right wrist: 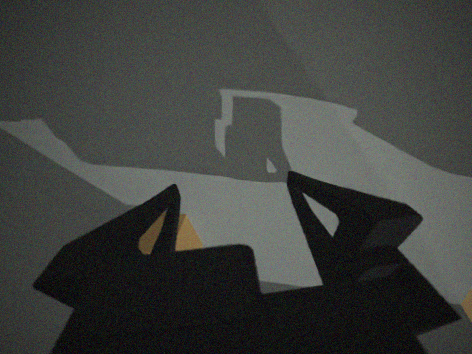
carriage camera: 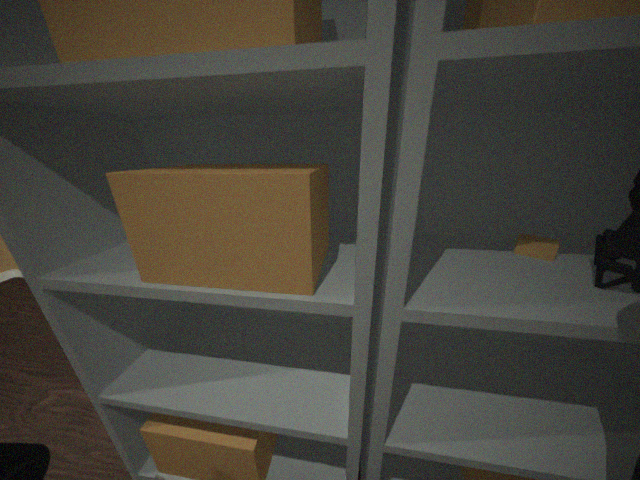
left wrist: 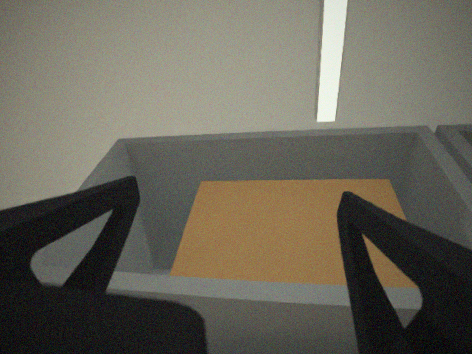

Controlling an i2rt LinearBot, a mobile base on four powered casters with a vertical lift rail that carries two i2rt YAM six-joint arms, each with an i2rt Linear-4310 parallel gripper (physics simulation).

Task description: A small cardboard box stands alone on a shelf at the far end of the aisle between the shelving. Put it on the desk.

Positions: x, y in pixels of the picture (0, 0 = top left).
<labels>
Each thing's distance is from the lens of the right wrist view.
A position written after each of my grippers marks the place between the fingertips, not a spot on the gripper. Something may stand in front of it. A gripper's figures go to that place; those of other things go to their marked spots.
my right gripper (right wrist: 233, 183): 0.13 m
small cardboard box (right wrist: 187, 238): 0.23 m
</labels>
